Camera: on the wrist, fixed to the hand. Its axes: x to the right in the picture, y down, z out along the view.
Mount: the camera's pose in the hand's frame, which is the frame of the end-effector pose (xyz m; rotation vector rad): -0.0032 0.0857 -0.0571 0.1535 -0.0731 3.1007
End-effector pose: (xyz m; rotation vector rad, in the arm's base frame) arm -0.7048 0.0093 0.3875 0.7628 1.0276 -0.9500
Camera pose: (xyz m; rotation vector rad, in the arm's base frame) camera -0.6475 0.0944 0.3784 1.2240 -0.9245 1.6431
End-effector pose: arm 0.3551 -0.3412 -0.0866 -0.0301 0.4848 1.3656
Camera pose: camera 0.2561 -0.3424 -0.1150 -0.6314 -0.0718 -1.7314
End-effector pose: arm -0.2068 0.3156 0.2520 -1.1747 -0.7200 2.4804
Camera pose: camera -0.1649 0.2608 0.1755 0.4852 -0.9349 -0.3986
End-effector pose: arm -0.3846 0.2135 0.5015 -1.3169 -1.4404 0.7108
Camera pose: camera -0.3016 0.2186 0.4406 1.5462 -1.4461 -1.4923
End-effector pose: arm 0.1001 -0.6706 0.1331 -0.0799 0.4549 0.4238
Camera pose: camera 0.0386 -0.6034 0.0849 -0.7744 -0.0880 -2.6604
